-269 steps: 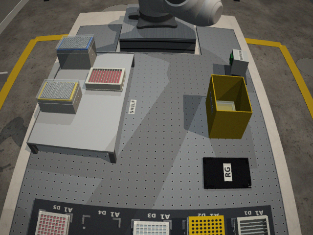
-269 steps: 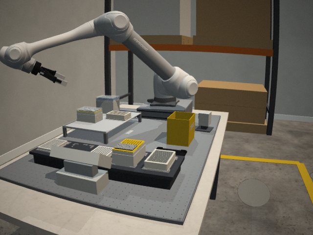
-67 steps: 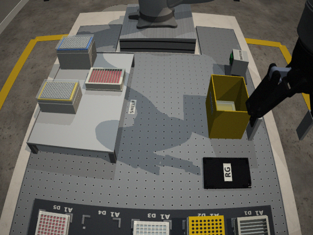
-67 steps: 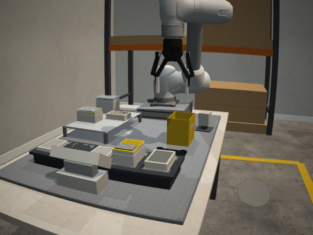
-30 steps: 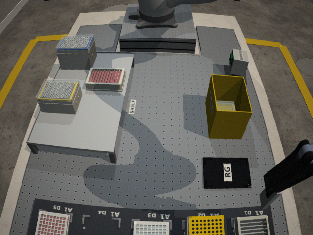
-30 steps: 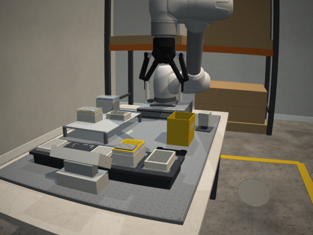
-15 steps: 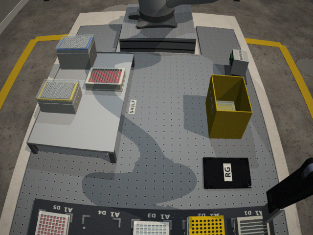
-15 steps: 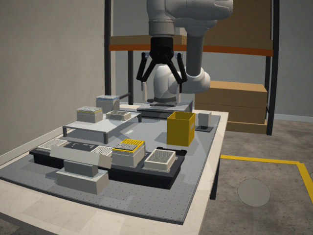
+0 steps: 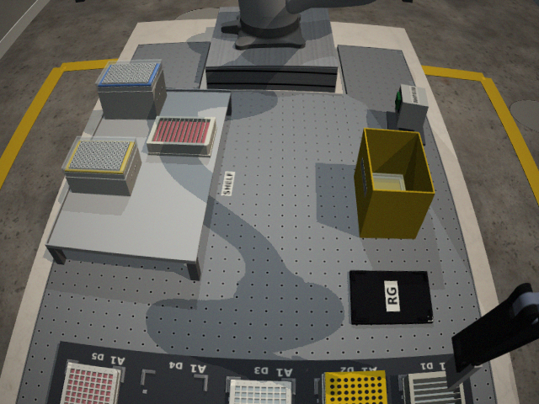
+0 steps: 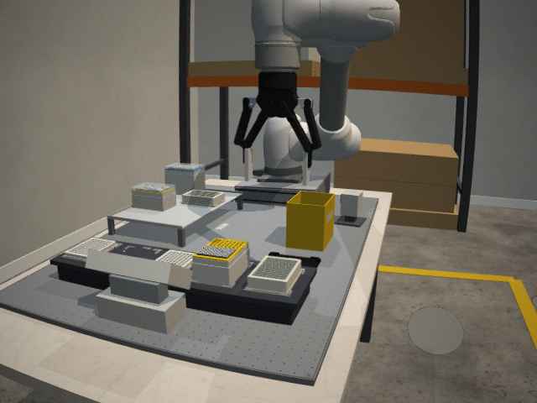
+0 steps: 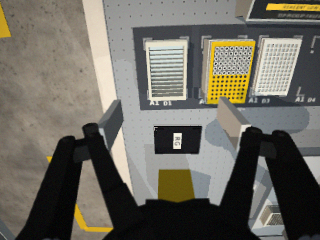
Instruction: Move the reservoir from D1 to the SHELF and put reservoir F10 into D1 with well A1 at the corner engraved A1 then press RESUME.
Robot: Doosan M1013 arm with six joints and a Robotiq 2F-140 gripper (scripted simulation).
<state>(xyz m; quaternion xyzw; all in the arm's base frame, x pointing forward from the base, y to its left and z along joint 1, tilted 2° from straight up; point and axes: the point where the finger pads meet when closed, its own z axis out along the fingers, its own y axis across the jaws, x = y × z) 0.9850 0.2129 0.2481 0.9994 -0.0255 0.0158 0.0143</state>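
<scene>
Right now the pale 12-trough reservoir is 23 cm below my hand. From my hand the other things lie so: yellow bin: 44 cm behind, 25 cm below; black RG nest: 29 cm below, 23 cm behind, 2 cm to the right; yellow tip rack: 19 cm below, 13 cm to the right, 1 cm behind.
</scene>
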